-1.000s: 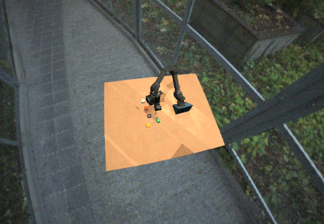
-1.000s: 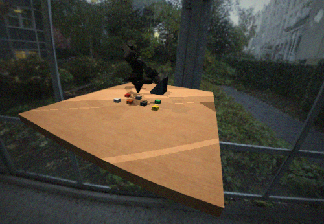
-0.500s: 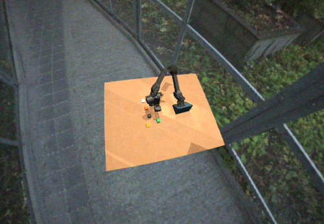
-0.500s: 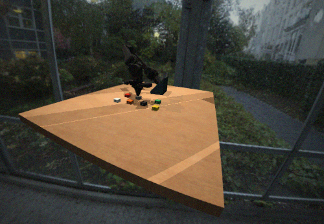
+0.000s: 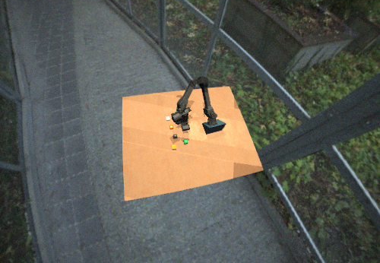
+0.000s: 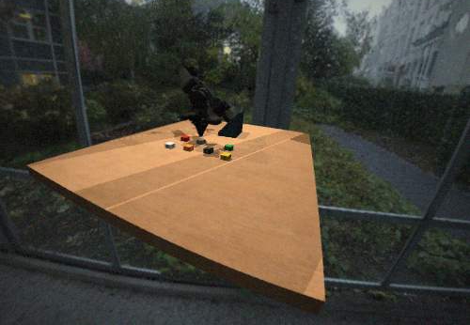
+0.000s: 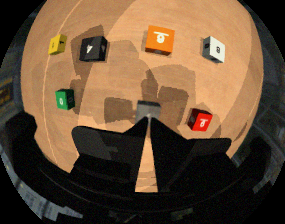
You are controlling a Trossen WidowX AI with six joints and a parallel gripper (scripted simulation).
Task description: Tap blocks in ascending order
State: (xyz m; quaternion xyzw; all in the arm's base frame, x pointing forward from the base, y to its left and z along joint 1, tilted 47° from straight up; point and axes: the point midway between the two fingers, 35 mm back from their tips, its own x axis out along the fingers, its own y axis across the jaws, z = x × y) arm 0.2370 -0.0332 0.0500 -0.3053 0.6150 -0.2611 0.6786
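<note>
The grey block is 2 cm below my gripper tip. From my gripper tip the other things lie so: black block 9 cm to the left, 8 cm ahead, 2 cm below; then orange block 10 cm ahead, 2 cm below; then red block 9 cm to the right, 2 cm below.
</note>
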